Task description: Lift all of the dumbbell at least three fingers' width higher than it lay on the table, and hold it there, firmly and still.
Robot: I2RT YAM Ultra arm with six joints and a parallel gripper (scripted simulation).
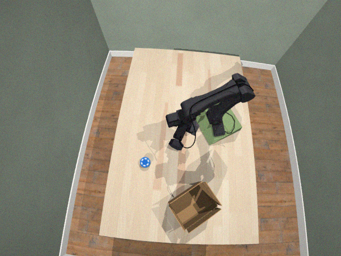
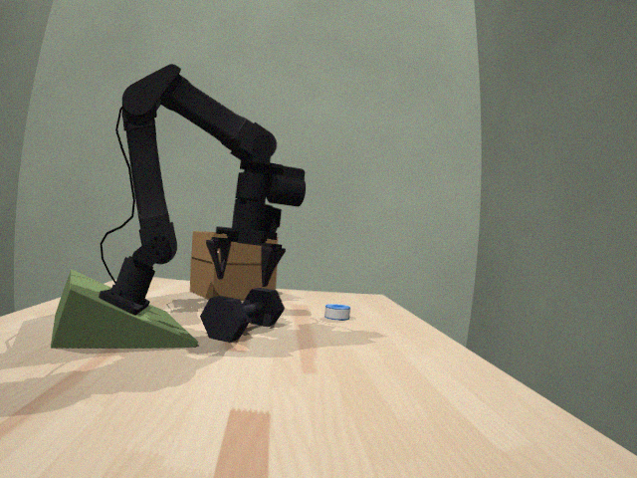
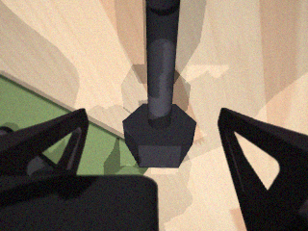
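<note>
The black dumbbell is 10 mm ahead of my hand and 70 mm below it. The rest, counted from my hand: white disc: 240 mm ahead, 160 mm to the left, 90 mm below.
</note>
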